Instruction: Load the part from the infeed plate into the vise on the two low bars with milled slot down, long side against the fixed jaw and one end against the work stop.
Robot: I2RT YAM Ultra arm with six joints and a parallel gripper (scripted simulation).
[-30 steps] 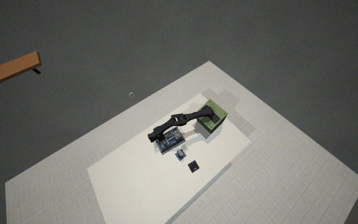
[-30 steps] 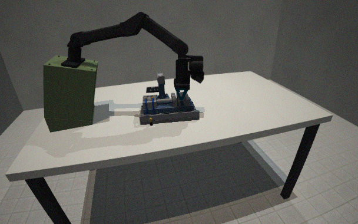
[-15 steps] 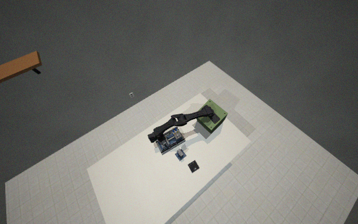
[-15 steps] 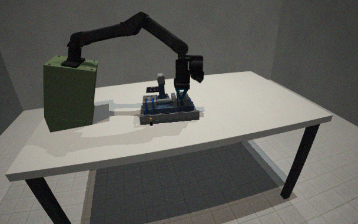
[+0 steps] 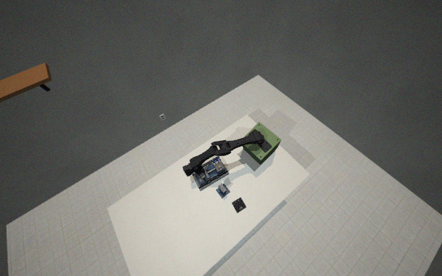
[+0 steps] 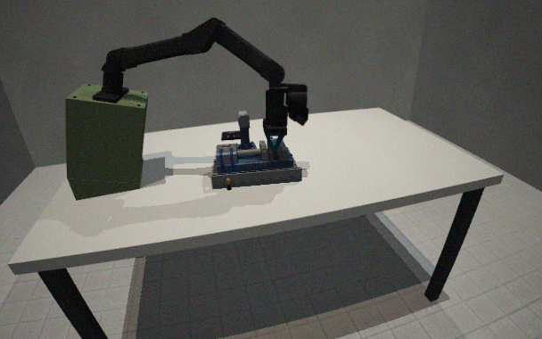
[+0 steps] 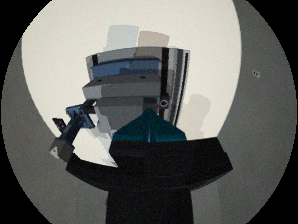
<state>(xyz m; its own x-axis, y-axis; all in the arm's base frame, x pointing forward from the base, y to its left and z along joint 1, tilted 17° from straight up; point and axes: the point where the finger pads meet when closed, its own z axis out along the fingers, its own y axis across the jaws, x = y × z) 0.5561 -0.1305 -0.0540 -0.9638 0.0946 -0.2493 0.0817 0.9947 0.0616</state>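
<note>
Right now the grey block part is 10 mm ahead of my hand, 40 mm to the left of it and 10 mm below it. From my hand the other things lie so: cylinder rod 80 mm behind, 40 mm to the left, 20 mm below; air cylinder 160 mm behind, 50 mm to the left, 20 mm below; vise 60 mm behind, 40 mm to the left, 60 mm below.
</note>
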